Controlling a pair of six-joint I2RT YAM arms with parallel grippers.
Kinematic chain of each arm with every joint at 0, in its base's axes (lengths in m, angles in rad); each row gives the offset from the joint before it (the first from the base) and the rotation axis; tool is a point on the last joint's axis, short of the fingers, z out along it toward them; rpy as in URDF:
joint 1: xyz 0 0 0.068 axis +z
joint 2: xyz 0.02 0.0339 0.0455 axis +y
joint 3: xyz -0.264 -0.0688 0 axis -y
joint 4: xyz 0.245 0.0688 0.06 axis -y
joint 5: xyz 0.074 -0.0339 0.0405 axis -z
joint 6: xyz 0.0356 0 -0.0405 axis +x
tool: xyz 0 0 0 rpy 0 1.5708 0
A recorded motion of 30 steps. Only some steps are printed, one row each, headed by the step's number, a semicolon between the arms.
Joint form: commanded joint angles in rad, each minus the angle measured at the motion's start. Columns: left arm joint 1, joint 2, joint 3, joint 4, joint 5, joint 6; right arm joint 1, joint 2, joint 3, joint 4, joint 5, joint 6.
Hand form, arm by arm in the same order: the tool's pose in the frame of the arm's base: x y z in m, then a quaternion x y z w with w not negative. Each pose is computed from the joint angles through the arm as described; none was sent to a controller.
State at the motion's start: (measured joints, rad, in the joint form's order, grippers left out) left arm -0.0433 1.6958 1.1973 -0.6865 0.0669 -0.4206; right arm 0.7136 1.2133 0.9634 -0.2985 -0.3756 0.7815
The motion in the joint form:
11: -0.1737 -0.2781 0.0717 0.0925 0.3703 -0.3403; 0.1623 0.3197 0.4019 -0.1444 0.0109 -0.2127
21: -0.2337 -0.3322 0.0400 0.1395 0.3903 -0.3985; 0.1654 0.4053 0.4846 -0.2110 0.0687 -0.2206
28: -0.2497 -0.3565 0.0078 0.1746 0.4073 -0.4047; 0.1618 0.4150 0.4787 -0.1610 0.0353 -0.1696
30: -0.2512 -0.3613 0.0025 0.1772 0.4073 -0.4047; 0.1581 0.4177 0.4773 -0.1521 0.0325 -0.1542
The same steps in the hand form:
11: 0.2987 -0.0813 0.3256 -0.15602 0.88430 -0.35975 0.25347; 0.2140 0.2766 0.3341 -0.21618 0.84917 0.42097 0.23443
21: 0.2834 -0.0969 0.3345 -0.14023 0.87184 -0.39443 0.25428; 0.2266 0.2904 0.3269 -0.20626 0.87017 0.38440 0.22911
28: 0.2774 -0.1007 0.3335 -0.12774 0.86689 -0.40820 0.25602; 0.2298 0.2940 0.3259 -0.19077 0.86443 0.40926 0.22109
30: 0.2762 -0.1008 0.3333 -0.12675 0.86661 -0.40879 0.25655; 0.2315 0.2940 0.3253 -0.18333 0.86483 0.41268 0.21945

